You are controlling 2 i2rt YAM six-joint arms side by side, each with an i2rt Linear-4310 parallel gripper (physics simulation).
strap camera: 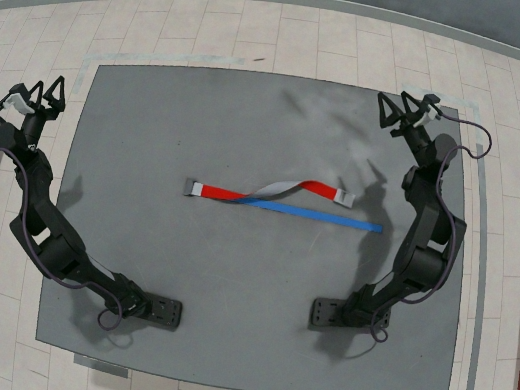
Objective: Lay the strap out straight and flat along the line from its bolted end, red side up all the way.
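Observation:
The strap (320,189) lies near the middle of the mat, its bolted end (190,187) at the left. It shows red near the bolted end, then a grey stretch in the middle where it twists, then red again up to the pale end piece (344,198) at the right. A blue line (310,214) runs from under the strap down to the right; the strap's right part lies above it in the picture. My left gripper (50,80) is open, at the upper left, far from the strap. My right gripper (393,95) is open, at the upper right, above and right of the strap's loose end.
The grey mat (150,125) lies on a tiled floor (280,30). The left arm's base (166,311) and the right arm's base (327,312) stand near the mat's lower side. The right arm's forearm reaches up along the mat's right side, right of the blue line's end.

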